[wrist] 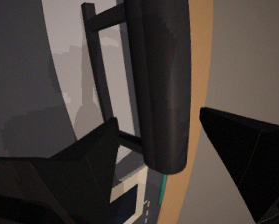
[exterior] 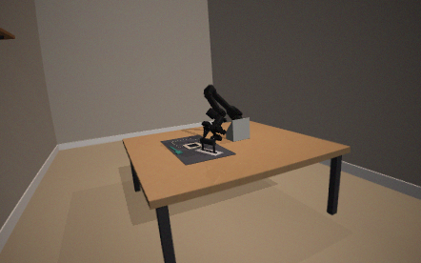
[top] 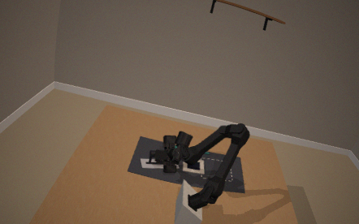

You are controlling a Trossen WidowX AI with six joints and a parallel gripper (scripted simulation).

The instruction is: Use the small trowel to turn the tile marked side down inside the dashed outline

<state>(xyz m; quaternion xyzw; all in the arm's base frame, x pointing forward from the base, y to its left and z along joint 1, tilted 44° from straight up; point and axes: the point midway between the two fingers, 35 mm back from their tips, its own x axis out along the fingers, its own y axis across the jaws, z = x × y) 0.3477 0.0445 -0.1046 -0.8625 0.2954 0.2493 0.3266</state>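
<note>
My gripper tip is 170 mm to the left of the tile, 60 mm above it and 20 mm short of it. The rest, counted from my gripper tip: teal flat tool (160 mm ahead, 150 mm to the right, 60 mm below).
</note>
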